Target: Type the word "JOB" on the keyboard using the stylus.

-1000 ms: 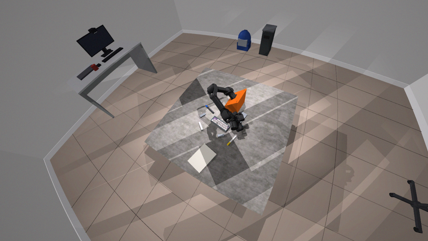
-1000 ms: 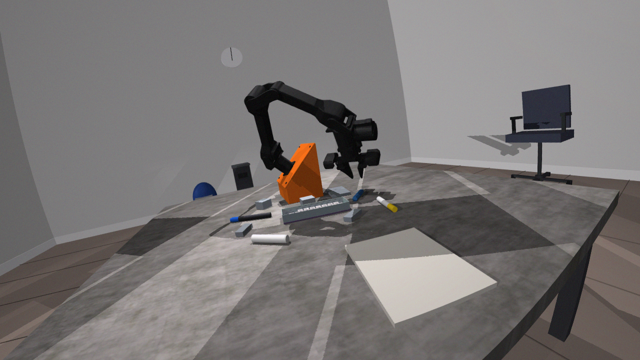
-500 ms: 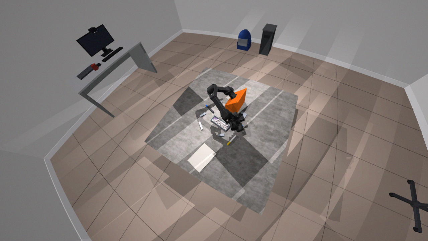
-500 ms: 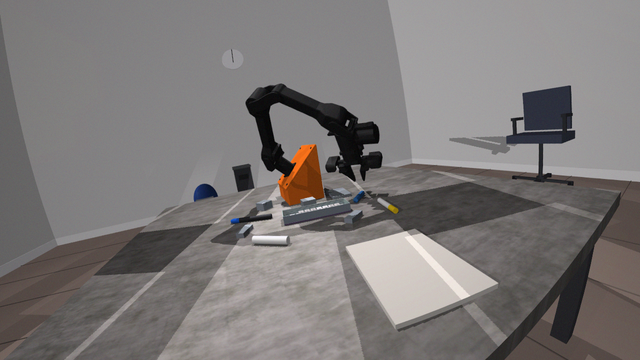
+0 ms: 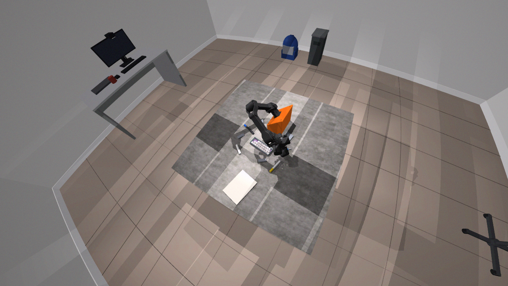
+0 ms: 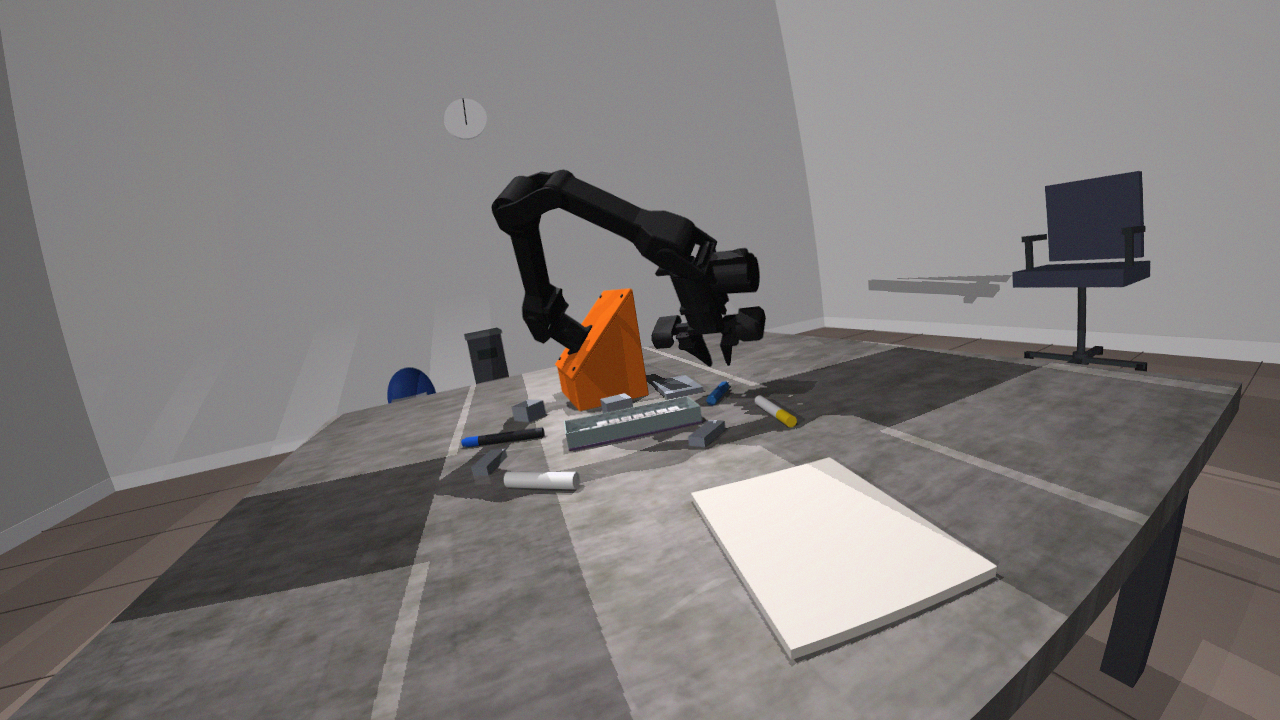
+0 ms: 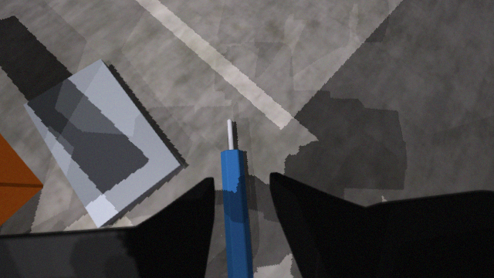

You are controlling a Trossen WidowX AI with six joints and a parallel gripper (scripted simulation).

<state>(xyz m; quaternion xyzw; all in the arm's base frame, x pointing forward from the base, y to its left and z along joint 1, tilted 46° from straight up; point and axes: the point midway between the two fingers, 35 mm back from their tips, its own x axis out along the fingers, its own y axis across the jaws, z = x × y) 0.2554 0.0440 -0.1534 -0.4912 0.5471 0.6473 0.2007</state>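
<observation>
Now: gripper tip 1 cm past the blue stylus, 1 cm to the right of it and 5 cm above it. From my gripper tip the other things lie so: white cylinder 13 cm ahead, 38 cm to the right, 4 cm below; then yellow-capped marker 17 cm ahead, 4 cm to the right, 5 cm below; then flat grey slab 12 cm behind, 3 cm to the right, 5 cm below.
</observation>
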